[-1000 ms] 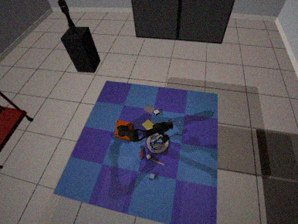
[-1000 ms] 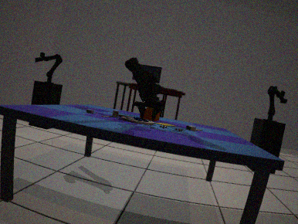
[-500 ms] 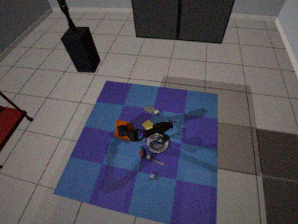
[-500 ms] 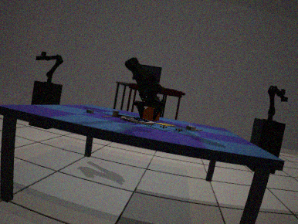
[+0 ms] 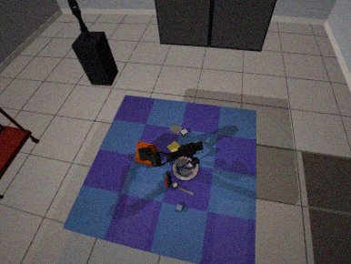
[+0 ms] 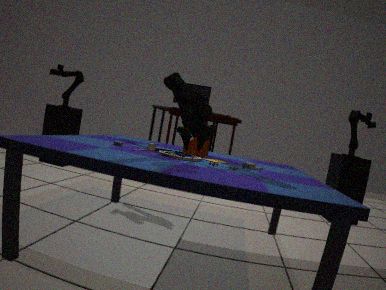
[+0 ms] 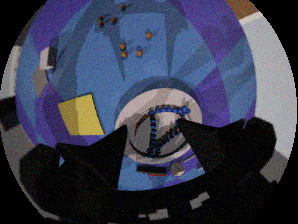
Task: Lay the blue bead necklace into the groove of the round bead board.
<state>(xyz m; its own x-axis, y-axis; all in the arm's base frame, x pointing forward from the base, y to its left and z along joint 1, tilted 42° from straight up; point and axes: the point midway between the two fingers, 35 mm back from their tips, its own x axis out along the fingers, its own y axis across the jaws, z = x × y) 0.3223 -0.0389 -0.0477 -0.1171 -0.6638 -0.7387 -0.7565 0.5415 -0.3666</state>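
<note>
Right now my gripper tip is 5 cm to the left of the round white bead board, 3 cm above it and 2 cm past it. Round my gripper tip: red-handled tool (17 cm to the right, 14 cm behind, 3 cm below); then yellow card (12 cm behind, 11 cm to the left, 4 cm below); then thin pale stick (23 cm to the right, 4 cm below, 1 cm ahead).
</note>
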